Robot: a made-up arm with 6 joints. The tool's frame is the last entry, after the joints.
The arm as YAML. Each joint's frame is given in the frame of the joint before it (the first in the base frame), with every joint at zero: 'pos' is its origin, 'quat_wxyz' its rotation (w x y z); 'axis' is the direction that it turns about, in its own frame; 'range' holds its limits. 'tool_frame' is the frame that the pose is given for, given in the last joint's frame.
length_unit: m
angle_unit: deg
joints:
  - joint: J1
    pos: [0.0, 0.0, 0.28]
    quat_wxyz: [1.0, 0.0, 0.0, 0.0]
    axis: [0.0, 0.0, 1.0]
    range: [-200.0, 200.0]
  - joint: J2
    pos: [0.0, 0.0, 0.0]
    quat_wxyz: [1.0, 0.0, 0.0, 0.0]
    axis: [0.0, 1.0, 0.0]
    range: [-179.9, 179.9]
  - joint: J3
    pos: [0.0, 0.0, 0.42]
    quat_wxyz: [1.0, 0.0, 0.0, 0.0]
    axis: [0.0, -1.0, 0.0]
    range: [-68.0, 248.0]
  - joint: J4
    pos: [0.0, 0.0, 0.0]
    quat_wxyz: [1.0, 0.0, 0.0, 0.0]
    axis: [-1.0, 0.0, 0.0]
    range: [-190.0, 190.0]
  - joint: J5
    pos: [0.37, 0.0, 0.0]
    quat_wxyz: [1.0, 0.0, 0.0, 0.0]
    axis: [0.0, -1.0, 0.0]
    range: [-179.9, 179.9]
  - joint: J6
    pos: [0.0, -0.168, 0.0]
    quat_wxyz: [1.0, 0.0, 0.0, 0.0]
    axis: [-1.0, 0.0, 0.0]
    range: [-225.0, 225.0]
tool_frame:
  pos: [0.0, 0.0, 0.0]
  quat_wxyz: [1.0, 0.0, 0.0, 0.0]
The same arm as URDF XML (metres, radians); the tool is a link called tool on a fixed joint. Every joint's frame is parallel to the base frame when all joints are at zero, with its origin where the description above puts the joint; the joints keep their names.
<robot name="arm">
  <link name="base"/>
  <link name="link1"/>
  <link name="link2"/>
  <link name="link3"/>
  <link name="link4"/>
  <link name="link5"/>
  <link name="link6"/>
  <link name="tool"/>
  <joint name="J1" type="revolute">
    <parent link="base"/>
    <child link="link1"/>
    <origin xyz="0.0000 0.0000 0.2800"/>
    <axis xyz="0 0 1"/>
    <limit lower="-3.4907" upper="3.4907"/>
  </joint>
  <joint name="J2" type="revolute">
    <parent link="link1"/>
    <child link="link2"/>
    <origin xyz="0.0000 0.0000 0.0000"/>
    <axis xyz="0 1 0"/>
    <limit lower="-3.1398" upper="3.1398"/>
  </joint>
  <joint name="J3" type="revolute">
    <parent link="link2"/>
    <child link="link3"/>
    <origin xyz="0.0000 0.0000 0.4200"/>
    <axis xyz="0 -1 0"/>
    <limit lower="-1.1868" upper="4.3284"/>
  </joint>
  <joint name="J4" type="revolute">
    <parent link="link3"/>
    <child link="link4"/>
    <origin xyz="0.0000 0.0000 0.0000"/>
    <axis xyz="-1 0 0"/>
    <limit lower="-3.3161" upper="3.3161"/>
  </joint>
  <joint name="J5" type="revolute">
    <parent link="link4"/>
    <child link="link5"/>
    <origin xyz="0.3700 0.0000 0.0000"/>
    <axis xyz="0 -1 0"/>
    <limit lower="-3.1398" upper="3.1398"/>
  </joint>
  <joint name="J6" type="revolute">
    <parent link="link5"/>
    <child link="link6"/>
    <origin xyz="0.0000 -0.1680 0.0000"/>
    <axis xyz="-1 0 0"/>
    <limit lower="-3.9270" upper="3.9270"/>
  </joint>
  <joint name="tool_fixed" type="fixed">
    <parent link="link6"/>
    <child link="tool"/>
    <origin xyz="0.0000 0.0000 0.0000"/>
  </joint>
</robot>

